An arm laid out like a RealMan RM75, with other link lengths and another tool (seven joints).
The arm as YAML. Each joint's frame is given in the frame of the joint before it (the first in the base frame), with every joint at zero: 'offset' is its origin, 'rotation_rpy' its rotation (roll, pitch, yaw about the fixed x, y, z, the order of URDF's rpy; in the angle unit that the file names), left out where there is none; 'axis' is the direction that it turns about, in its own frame. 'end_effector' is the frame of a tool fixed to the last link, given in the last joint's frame.
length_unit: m
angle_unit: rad
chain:
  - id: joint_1
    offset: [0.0, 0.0, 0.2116]
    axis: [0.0, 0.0, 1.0]
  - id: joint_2
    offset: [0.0, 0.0, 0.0]
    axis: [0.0, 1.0, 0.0]
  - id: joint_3
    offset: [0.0, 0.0, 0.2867]
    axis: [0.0, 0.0, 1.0]
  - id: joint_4
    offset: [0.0, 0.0, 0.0]
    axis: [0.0, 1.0, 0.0]
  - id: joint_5
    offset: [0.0, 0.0, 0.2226]
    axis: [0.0, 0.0, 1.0]
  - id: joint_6
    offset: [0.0, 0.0, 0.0]
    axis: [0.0, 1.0, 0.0]
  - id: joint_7
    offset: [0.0, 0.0, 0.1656]
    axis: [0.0, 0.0, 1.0]
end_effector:
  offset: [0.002, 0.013, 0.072]
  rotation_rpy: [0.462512, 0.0, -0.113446]
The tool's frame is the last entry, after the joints.
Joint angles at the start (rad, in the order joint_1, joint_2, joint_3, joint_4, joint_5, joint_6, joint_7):
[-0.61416 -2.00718 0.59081 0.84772 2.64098 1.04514 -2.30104]
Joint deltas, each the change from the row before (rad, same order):
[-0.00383 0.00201 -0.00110 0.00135 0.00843 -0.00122 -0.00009]
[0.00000 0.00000 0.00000 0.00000 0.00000 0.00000 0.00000]
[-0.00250 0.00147 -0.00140 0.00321 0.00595 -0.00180 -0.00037]
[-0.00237 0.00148 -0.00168 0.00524 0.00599 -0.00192 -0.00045]
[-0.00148 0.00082 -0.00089 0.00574 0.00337 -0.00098 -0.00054]
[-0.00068 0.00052 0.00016 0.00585 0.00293 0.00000 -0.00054]
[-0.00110 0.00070 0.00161 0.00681 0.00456 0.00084 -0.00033]
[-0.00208 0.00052 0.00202 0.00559 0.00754 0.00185 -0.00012]
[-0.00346 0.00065 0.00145 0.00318 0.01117 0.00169 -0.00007]
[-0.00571 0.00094 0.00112 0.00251 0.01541 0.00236 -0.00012]
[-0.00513 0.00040 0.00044 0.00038 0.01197 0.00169 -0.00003]
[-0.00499 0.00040 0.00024 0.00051 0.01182 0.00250 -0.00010]
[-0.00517 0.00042 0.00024 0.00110 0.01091 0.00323 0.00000]
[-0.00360 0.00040 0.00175 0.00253 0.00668 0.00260 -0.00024]
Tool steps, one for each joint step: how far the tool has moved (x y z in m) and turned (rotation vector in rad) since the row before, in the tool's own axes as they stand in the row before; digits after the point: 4 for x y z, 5 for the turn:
[0.0021 -0.0013 0.0001 0.00663 0.00358 0.00589]
[0.0000 0.0000 0.0000 0.00000 0.00000 0.00000]
[0.0023 -0.0016 -0.0001 0.00642 0.00494 0.00285]
[0.0030 -0.0021 -0.0003 0.00746 0.00672 0.00240]
[0.0026 -0.0015 -0.0005 0.00521 0.00624 0.00118]
[0.0020 -0.0013 -0.0005 0.00441 0.00506 0.00193]
[0.0022 -0.0012 -0.0006 0.00515 0.00549 0.00512]
[0.0016 -0.0008 -0.0005 0.00525 0.00366 0.00846]
[0.0011 -0.0006 -0.0001 0.00620 0.00171 0.01091]
[0.0014 -0.0004 -0.0001 0.00747 0.00137 0.01444]
[0.0008 0.0002 0.0000 0.00469 0.00017 0.01101]
[0.0007 0.0002 0.0000 0.00426 -0.00037 0.01083]
[0.0010 0.0003 -0.0003 0.00345 0.00014 0.01050]
[0.0014 0.0003 -0.0005 0.00245 0.00179 0.00800]

